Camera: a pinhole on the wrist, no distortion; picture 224 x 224 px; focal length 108.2 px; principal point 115.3 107.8 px. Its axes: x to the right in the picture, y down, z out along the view. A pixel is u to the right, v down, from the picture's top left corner.
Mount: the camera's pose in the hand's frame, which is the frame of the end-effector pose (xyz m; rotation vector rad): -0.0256 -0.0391 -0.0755 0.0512 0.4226 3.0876
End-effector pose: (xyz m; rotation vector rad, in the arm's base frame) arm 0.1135 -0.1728 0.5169 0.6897 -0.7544 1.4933
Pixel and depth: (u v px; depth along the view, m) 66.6 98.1 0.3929
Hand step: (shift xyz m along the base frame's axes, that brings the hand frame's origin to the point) -0.1090 -0.1309 0.3009
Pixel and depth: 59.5 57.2 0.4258
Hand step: -0.2766 -0.0950 0.3210
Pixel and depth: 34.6 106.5 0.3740
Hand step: -0.0770 -0.0588 0.3752
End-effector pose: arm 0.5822 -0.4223 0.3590 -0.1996 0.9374 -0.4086
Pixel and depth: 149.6 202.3 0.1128
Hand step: -0.0076 -0.0684 0.1140
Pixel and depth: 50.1 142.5 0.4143
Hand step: 0.3938 -0.1606 0.0512
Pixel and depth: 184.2 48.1 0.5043
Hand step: 0.2062 0.4718 0.3118
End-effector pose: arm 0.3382 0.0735 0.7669 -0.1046 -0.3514 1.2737
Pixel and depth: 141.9 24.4 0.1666
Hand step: -0.1501 -0.0223 0.0018
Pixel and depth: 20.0 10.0 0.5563
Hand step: -0.5069 0.6040 0.2349
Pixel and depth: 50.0 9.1 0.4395
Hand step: -0.4267 0.3580 0.1480
